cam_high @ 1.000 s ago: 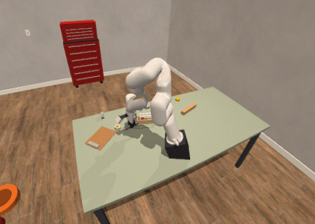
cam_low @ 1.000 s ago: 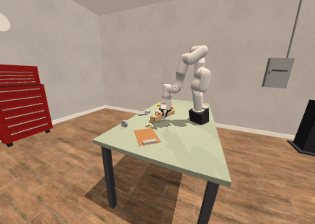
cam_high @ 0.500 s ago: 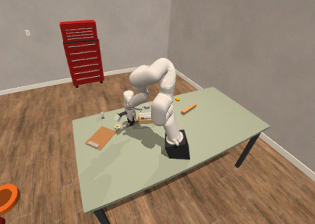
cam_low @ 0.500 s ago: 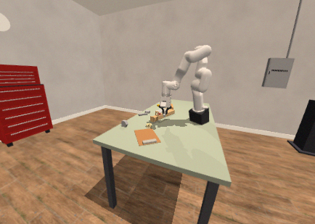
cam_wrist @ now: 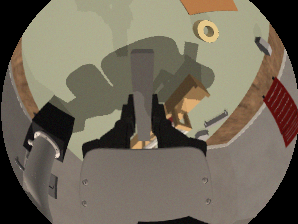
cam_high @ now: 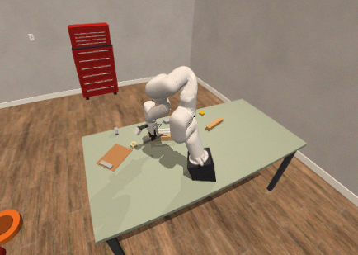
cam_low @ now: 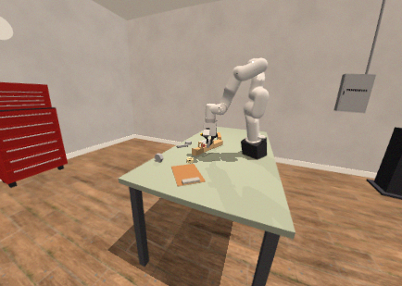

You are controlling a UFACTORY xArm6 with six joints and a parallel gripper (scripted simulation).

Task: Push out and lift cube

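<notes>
The wooden channel is 100 mm ahead of my hand, 150 mm to the right of it and 80 mm below it. The rest, counted from my hand: red cube: 110 mm ahead, 100 mm to the right, 80 mm below; then grey tool: 320 mm ahead, 90 mm to the right, 130 mm below; then thin grey rod: 10 mm below.
</notes>
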